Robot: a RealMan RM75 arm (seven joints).
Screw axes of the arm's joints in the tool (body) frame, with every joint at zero. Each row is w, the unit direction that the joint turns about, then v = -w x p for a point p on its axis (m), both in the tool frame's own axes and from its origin. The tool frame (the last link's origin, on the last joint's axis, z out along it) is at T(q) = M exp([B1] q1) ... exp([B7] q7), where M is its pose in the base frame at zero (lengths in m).
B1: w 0 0 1 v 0.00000 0.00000 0.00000
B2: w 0 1 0 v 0.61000 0.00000 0.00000
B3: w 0 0 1 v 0.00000 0.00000 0.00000
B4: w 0 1 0 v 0.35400 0.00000 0.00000
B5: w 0 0 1 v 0.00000 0.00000 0.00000
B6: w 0 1 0 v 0.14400 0.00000 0.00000
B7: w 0 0 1 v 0.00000 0.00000 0.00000
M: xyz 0.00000 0.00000 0.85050 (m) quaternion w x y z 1 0 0 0
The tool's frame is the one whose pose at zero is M.
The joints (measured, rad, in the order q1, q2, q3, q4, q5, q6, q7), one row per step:
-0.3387 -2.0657 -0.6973 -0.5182 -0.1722 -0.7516 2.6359
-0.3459 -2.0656 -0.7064 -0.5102 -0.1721 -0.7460 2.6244
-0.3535 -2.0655 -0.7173 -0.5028 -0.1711 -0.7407 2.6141
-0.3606 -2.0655 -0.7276 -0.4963 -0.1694 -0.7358 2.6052
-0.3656 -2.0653 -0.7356 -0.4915 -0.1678 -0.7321 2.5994
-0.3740 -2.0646 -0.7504 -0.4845 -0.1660 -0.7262 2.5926
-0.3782 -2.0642 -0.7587 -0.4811 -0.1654 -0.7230 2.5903
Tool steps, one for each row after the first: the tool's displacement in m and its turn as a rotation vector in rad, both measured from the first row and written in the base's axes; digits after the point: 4 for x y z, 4 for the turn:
-0.0016 0.0034 0.0014 0.0032 0.0009 0.0133
-0.0028 0.0071 0.0031 0.0079 0.0015 0.0250
-0.0038 0.0105 0.0045 0.0122 0.0023 0.0348
-0.0046 0.0130 0.0057 0.0159 0.0036 0.0417
-0.0057 0.0176 0.0081 0.0246 0.0058 0.0518
-0.0063 0.0201 0.0095 0.0301 0.0072 0.0568

